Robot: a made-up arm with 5 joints. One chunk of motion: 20 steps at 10 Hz.
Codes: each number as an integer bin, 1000 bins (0 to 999) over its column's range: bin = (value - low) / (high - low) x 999, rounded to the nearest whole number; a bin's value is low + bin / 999 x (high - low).
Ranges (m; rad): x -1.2..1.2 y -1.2..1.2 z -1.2..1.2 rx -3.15..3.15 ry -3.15..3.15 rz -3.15..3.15
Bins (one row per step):
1: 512 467 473 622 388 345
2: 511 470 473 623 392 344
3: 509 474 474 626 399 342
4: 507 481 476 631 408 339
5: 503 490 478 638 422 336
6: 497 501 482 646 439 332
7: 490 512 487 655 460 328
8: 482 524 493 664 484 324
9: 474 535 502 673 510 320
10: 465 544 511 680 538 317
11: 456 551 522 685 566 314
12: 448 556 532 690 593 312
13: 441 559 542 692 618 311
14: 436 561 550 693 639 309
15: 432 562 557 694 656 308
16: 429 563 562 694 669 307
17: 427 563 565 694 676 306
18: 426 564 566 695 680 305
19: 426 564 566 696 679 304
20: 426 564 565 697 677 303
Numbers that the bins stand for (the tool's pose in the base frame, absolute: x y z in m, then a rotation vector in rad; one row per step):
1: 0.0300 -0.0781 -0.0637 0.7725 -0.7032 -0.9743
2: 0.0276 -0.0709 -0.0637 0.7788 -0.6779 -0.9806
3: 0.0228 -0.0613 -0.0613 0.7977 -0.6338 -0.9932
4: 0.0180 -0.0444 -0.0565 0.8293 -0.5770 -1.0122
5: 0.0084 -0.0228 -0.0517 0.8734 -0.4887 -1.0311
6: -0.0060 0.0036 -0.0420 0.9239 -0.3815 -1.0563
7: -0.0228 0.0300 -0.0300 0.9806 -0.2491 -1.0815
8: -0.0420 0.0589 -0.0156 1.0374 -0.0977 -1.1068
9: -0.0613 0.0853 0.0060 1.0941 0.0662 -1.1320
10: -0.0829 0.1069 0.0276 1.1383 0.2428 -1.1509
11: -0.1045 0.1237 0.0541 1.1698 0.4194 -1.1698
12: -0.1237 0.1357 0.0781 1.2014 0.5896 -1.1824
13: -0.1405 0.1429 0.1021 1.2140 0.7473 -1.1887
14: -0.1526 0.1477 0.1213 1.2203 0.8797 -1.2014
15: -0.1622 0.1502 0.1381 1.2266 0.9869 -1.2077
16: -0.1694 0.1526 0.1502 1.2266 1.0689 -1.2140
17: -0.1742 0.1526 0.1574 1.2266 1.1131 -1.2203
18: -0.1766 0.1550 0.1598 1.2329 1.1383 -1.2266
19: -0.1766 0.1550 0.1598 1.2392 1.1320 -1.2329
20: -0.1766 0.1550 0.1574 1.2455 1.1194 -1.2392

